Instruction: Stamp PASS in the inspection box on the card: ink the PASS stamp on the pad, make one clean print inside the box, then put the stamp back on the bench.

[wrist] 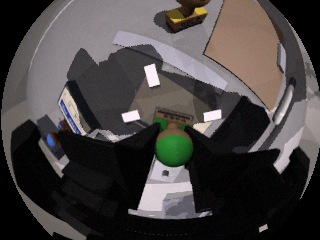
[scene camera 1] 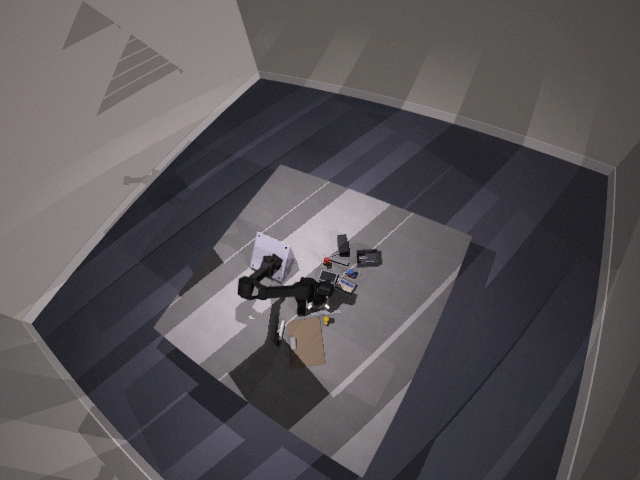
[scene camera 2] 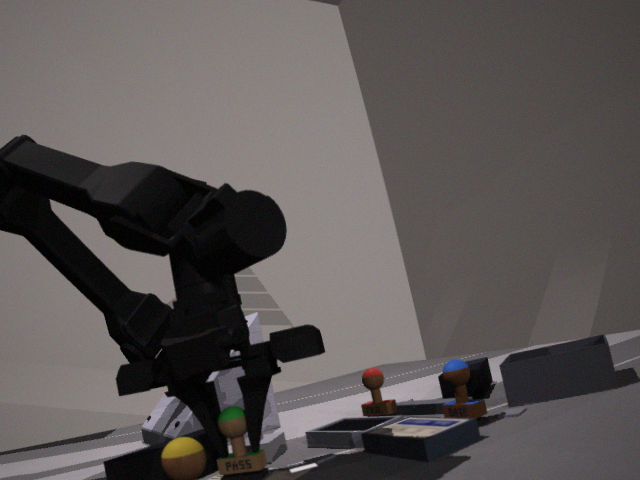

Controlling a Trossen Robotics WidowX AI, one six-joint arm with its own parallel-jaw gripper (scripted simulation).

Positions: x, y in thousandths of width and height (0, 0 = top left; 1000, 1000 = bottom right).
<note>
In view: my gripper (scene camera 2: 376, 947), a dark box (scene camera 2: 913, 764), a brown board (scene camera 1: 479, 718) and an ink pad tray (scene camera 2: 541, 901).
My gripper shows as well in the wrist view (wrist: 539, 535). Scene camera 2 does not show the brown board: it is out of frame.
</note>
